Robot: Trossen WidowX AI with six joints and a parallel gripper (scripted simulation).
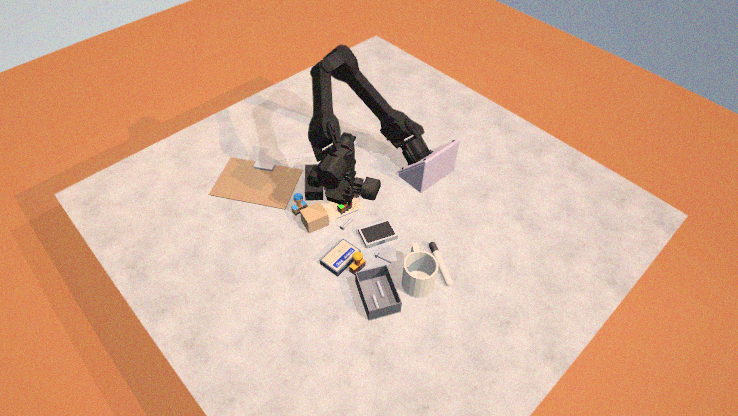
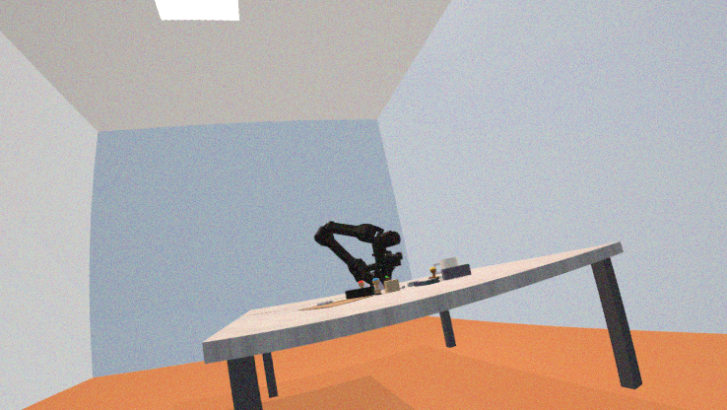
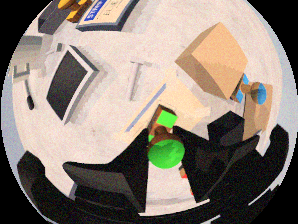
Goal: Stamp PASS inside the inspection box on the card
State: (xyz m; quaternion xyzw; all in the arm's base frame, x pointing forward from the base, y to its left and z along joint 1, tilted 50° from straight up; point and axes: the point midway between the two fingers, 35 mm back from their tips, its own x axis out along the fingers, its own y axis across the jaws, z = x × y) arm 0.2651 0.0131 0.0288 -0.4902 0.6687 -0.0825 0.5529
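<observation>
The green-knobbed stamp is right at my gripper tip. Also, from my gripper tip: blue-knobbed stamp (100 mm ahead, 70 mm to the right); cardboard box (90 mm ahead, 10 mm to the right); red stamp (50 mm behind, 100 mm to the right).
</observation>
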